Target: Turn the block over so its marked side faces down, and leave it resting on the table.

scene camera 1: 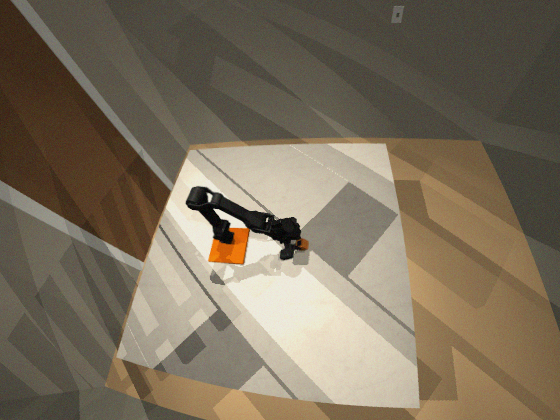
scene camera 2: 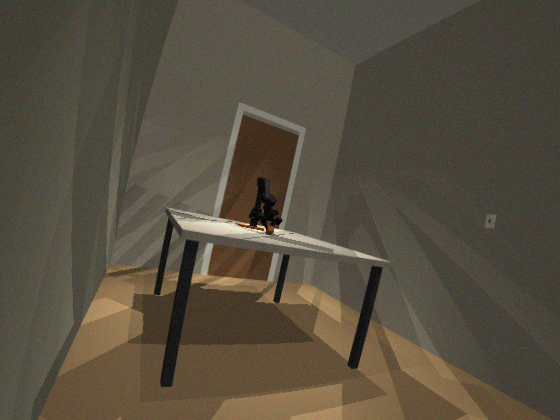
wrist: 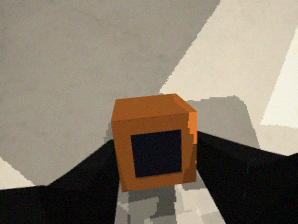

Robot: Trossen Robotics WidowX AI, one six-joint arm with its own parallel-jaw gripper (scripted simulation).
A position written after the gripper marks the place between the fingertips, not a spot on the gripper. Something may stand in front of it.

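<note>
A block (wrist: 155,137) is held by the gripper (wrist: 153,142).
</note>
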